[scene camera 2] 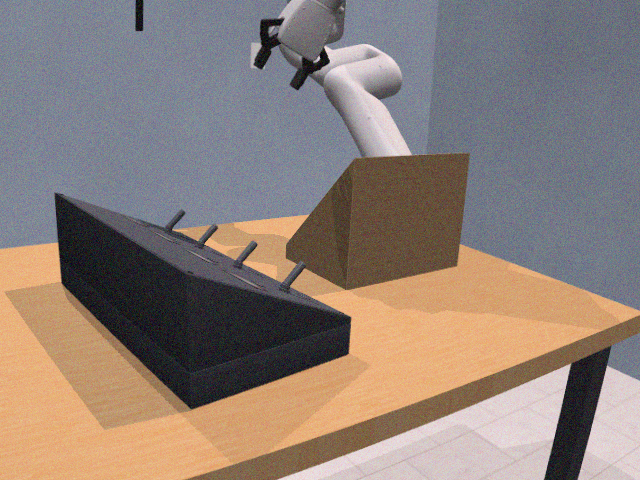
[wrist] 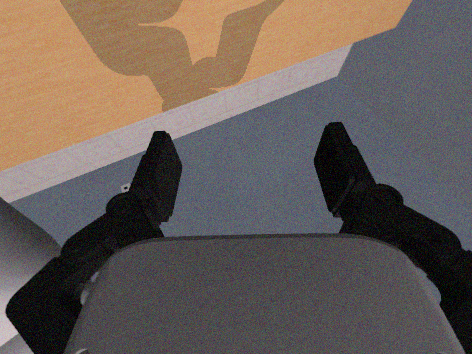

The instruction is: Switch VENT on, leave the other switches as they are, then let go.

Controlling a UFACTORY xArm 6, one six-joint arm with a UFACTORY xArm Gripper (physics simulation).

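Frame: origin at the arm's base, x right, y ahead, z up, level; centimetres.
Seen in the pictures: gripper, fingertip midpoint: (scene camera 2: 275,77) (wrist: 246,145); arm's base, origin of the base link: (scene camera 2: 401,183).
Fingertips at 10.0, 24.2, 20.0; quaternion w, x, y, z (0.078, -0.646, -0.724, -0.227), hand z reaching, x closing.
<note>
Offsets run from my fingertips to a thing's top centre, as dx, dy, dz. "*": to the spot under its first point. Level surfaces: height alone.
A dark switch box (scene camera 2: 124,279) with a sloped top stands on the table in the scene view. Four grey levers stick up from its slope in a row: one far lever {* -3.7, +20.6, -26.5} (scene camera 2: 175,220), two middle levers (scene camera 2: 208,235) (scene camera 2: 245,253) and one near lever {* -38.4, +11.3, -26.3} (scene camera 2: 293,275). All four lean the same way. The labels are not readable, so I cannot tell which lever is VENT. My gripper (scene camera 2: 278,77) (wrist: 246,145) is open and empty, high above the table and well apart from the levers. The switch box does not show in the wrist view.
A brown wedge-shaped block (scene camera 2: 403,222) stands on the wooden table {dz -37.6} (scene camera 2: 465,351) (wrist: 40,100) behind and right of the switch box, in front of the arm's lower part. The arm (scene camera 2: 361,108) rises behind it. Blue-grey walls (scene camera 2: 155,118) stand behind the table.
</note>
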